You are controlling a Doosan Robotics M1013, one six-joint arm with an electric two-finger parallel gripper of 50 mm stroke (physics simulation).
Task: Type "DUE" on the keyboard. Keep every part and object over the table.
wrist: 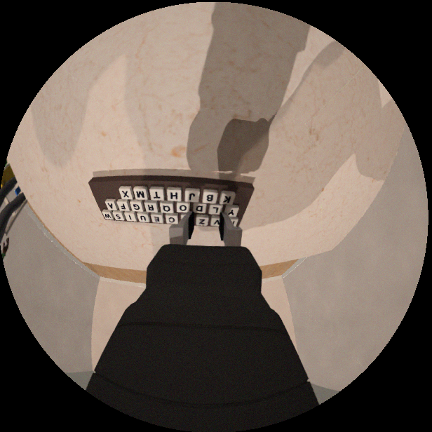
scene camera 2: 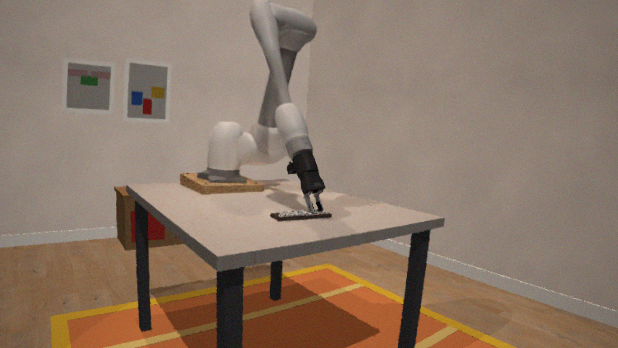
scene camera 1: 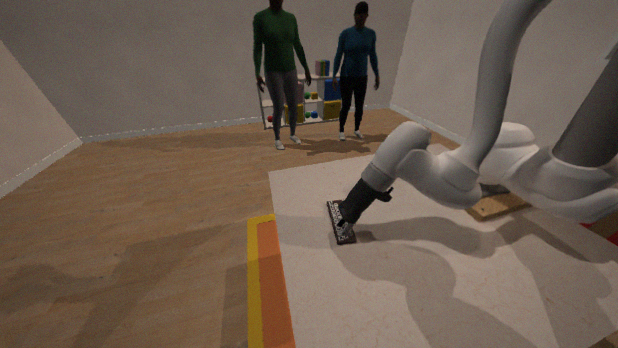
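Where they show: gripper, between the fingertips: (scene camera 2: 317, 211) (scene camera 1: 340, 229); arm's base, origin of its link: (scene camera 2: 222, 179).
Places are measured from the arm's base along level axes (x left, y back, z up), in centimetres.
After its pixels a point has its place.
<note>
The dark brown keyboard (scene camera 1: 334, 214) {x 2.9, y -65.3, z -2.8 cm} (scene camera 2: 300, 216) {x 2.9, y -66.9, z -3.2 cm} (wrist: 106, 186) lies flat on the table, with white letter keys in three rows, upside down in the wrist view. There the D key (wrist: 199, 209) shows between the fingertips, and the U key (wrist: 143, 218) and E key (wrist: 157, 219) show side by side, left of the fingers. My gripper (scene camera 1: 345, 229) {x 10.4, y -65.5, z -2.3 cm} (scene camera 2: 315, 208) {x 10.4, y -65.5, z -2.3 cm} (wrist: 206, 220) is open and tilted, with its fingers low over one end of the keyboard. The left finger hides the key between C and Z; the right one partly covers the key beside V. Contact with keys cannot be told.
The pale table (scene camera 1: 380, 300) {x 33.3, y -61.3, z -4.3 cm} (scene camera 2: 225, 235) {x -26.1, y -75.8, z -4.4 cm} carries the arm's wooden base board (scene camera 1: 500, 206) {x 13.9, y -1.7, z -0.5 cm} (scene camera 2: 232, 187) {x 0.0, y -13.2, z -1.8 cm}. The keyboard lies near a table edge in scene camera 1. An orange and yellow rug (scene camera 1: 270, 280) (scene camera 2: 300, 320) lies on the floor. Two people stand beyond the table.
</note>
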